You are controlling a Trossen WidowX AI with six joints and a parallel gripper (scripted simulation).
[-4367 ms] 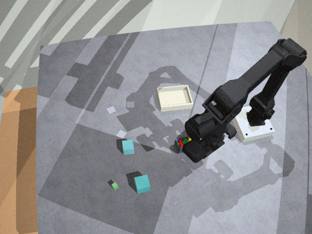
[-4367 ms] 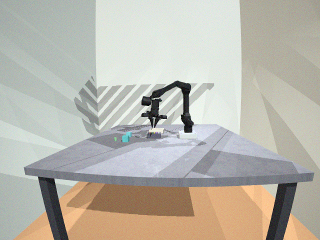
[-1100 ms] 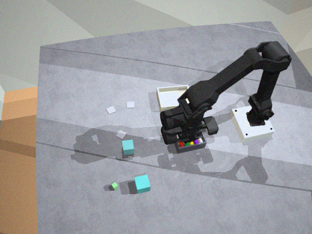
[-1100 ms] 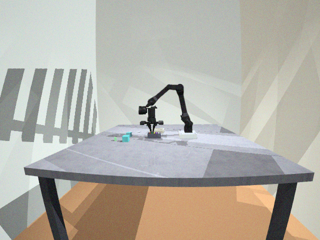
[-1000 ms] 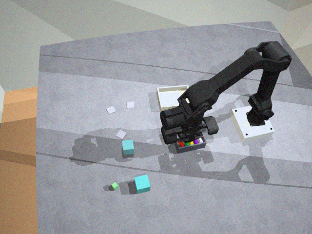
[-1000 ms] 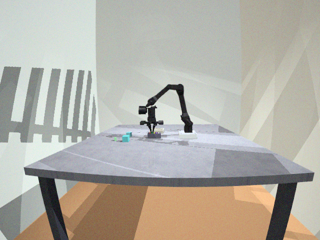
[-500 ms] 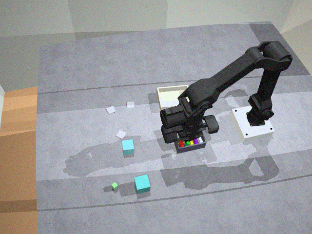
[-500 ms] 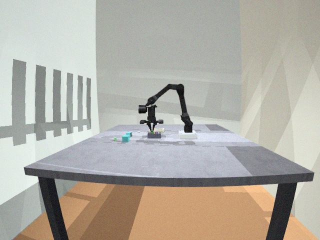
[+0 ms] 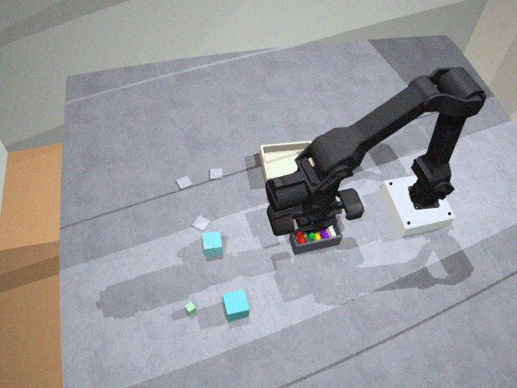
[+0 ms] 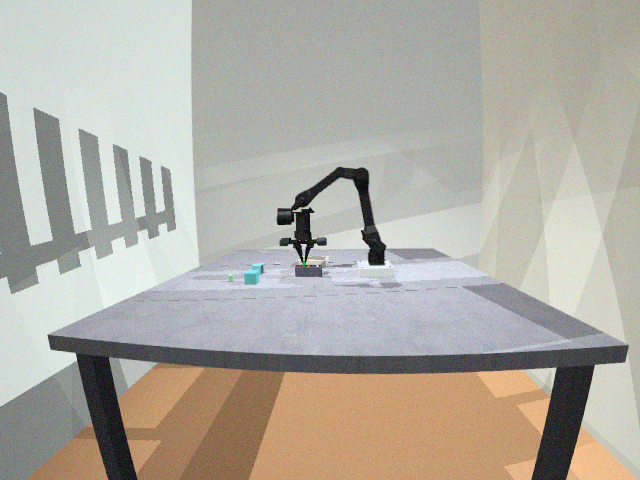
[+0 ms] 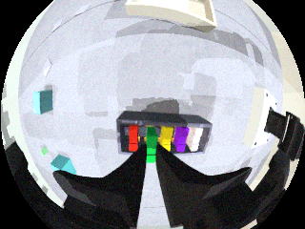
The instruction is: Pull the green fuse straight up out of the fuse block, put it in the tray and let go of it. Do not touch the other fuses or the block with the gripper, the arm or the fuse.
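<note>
Now: the cream tray 22 cm to the right of my gripper tip, 5 cm below it and 1 cm ahead of it. The rest, counted from my gripper tip: green fuse 1 cm below.
</note>
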